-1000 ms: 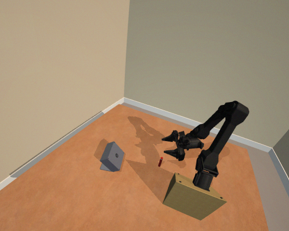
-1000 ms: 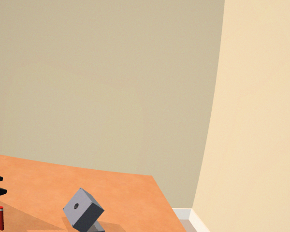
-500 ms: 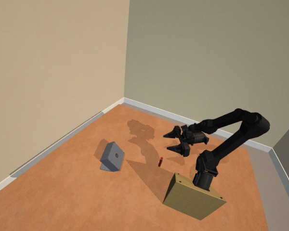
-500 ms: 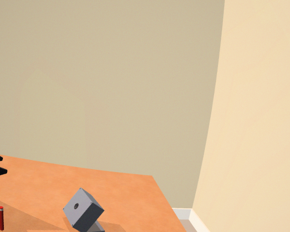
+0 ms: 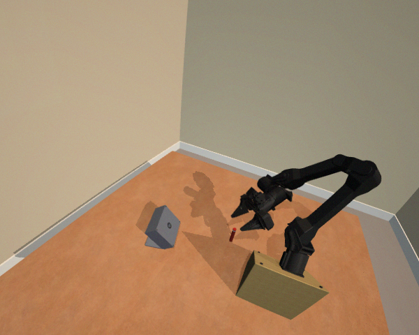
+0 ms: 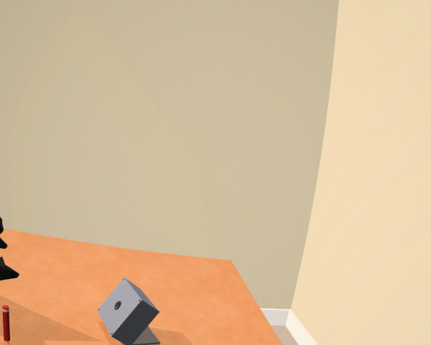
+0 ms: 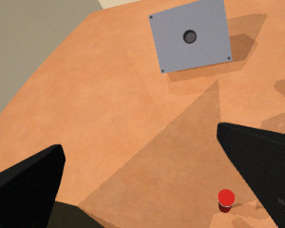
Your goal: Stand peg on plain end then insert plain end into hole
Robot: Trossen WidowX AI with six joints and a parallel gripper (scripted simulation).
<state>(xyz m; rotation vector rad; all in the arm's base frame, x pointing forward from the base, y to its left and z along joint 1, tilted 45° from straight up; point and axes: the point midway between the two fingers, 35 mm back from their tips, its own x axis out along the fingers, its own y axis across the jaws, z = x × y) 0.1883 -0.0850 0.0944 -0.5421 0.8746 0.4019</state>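
Now: gripper tip 50 mm to the left of the red peg and 110 mm above it. The rest, counted from my gripper tip: grey sloped panel (260 mm ahead, 70 mm to the left, 110 mm below).
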